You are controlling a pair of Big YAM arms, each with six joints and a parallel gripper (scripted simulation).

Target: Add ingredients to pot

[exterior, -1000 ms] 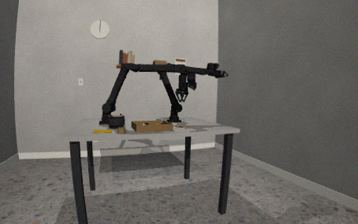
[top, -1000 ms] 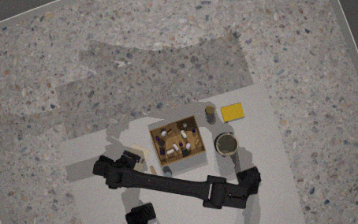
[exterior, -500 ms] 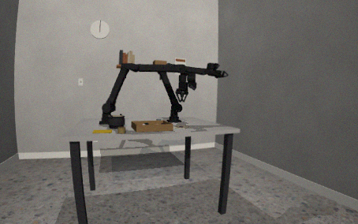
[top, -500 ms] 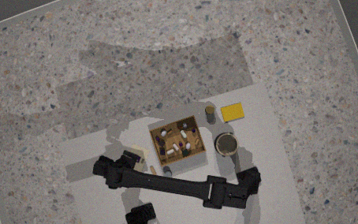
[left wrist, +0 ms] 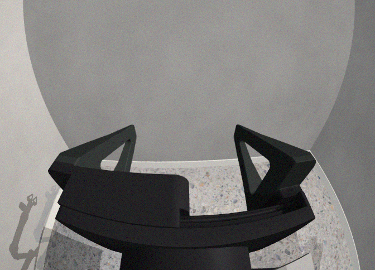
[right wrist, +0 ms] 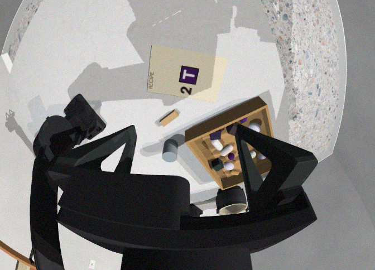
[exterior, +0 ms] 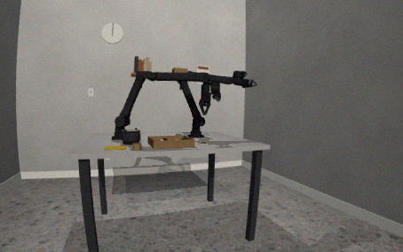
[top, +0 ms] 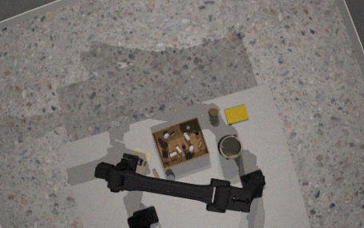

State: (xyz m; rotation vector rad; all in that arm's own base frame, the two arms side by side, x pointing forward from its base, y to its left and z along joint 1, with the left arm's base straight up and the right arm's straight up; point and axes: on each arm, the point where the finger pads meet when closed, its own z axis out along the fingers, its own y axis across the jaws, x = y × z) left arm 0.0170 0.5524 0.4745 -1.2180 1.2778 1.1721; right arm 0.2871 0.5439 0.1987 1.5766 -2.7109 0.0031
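Right now my right hand is 3 cm short of the wooden crate, 24 cm to the left of it and 18 cm above it. The rest, counted from my right hand: recipe card: 2 cm behind, 1 cm to the left, 20 cm below; tan piece: 8 cm behind, 7 cm to the right, 19 cm below; grey cylinder: 13 cm behind, 14 cm to the right, 17 cm below.
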